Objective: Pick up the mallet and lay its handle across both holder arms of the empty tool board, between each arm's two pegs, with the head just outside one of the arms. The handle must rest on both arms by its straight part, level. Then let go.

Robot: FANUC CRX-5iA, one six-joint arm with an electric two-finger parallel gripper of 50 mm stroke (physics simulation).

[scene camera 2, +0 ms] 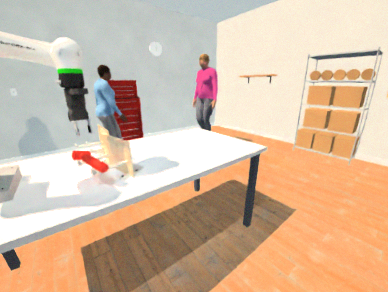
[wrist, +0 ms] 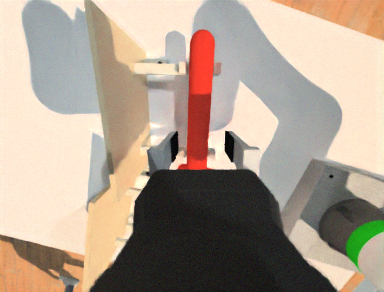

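Where they show: gripper, fingertip midpoint: (scene camera 2: 84, 133) (wrist: 201, 141); arm's base, link origin: (wrist: 348, 224).
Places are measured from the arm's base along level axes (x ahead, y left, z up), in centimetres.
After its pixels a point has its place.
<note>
The red mallet (scene camera 2: 95, 161) @(x 41.9, y -29.8, z 5.9 cm) (wrist: 199, 120) @(x 41.9, y -22.4, z 6.0 cm) lies along the front of the upright pale wooden tool board (scene camera 2: 117, 150) @(x 54.8, y -24.1, z 6.2 cm) (wrist: 117, 95) @(x 54.9, y -25.0, z 9.3 cm). In the wrist view its handle crosses the far holder arm (wrist: 157, 68) @(x 50.9, y -30.6, z 1.9 cm) between that arm's two pegs, and passes between two pegs at the near arm, which is partly hidden. The head is at the near end, mostly hidden behind the gripper body in the wrist view; how far it sits from the arm cannot be told. The handle looks roughly level. My gripper (scene camera 2: 83, 132) @(x 41.8, y -21.5, z 17.3 cm) (wrist: 201, 141) @(x 41.8, y -21.5, z 17.3 cm) is open and empty, above the mallet and apart from it.
A second wooden board (wrist: 100, 222) @(x 57.7, y -2.1, z 10.8 cm) with several small pegs stands beside the first. A grey open bin (scene camera 2: 7, 183) @(x 10.0, y -8.2, z -0.8 cm) (wrist: 301, 196) @(x 12.1, y -4.9, z -2.7 cm) is on the white table (scene camera 2: 210, 155) @(x 105.4, y -45.8, z -5.9 cm) on the other side of the mallet. Two people stand beyond the table, near a red cabinet (scene camera 2: 131, 117).
</note>
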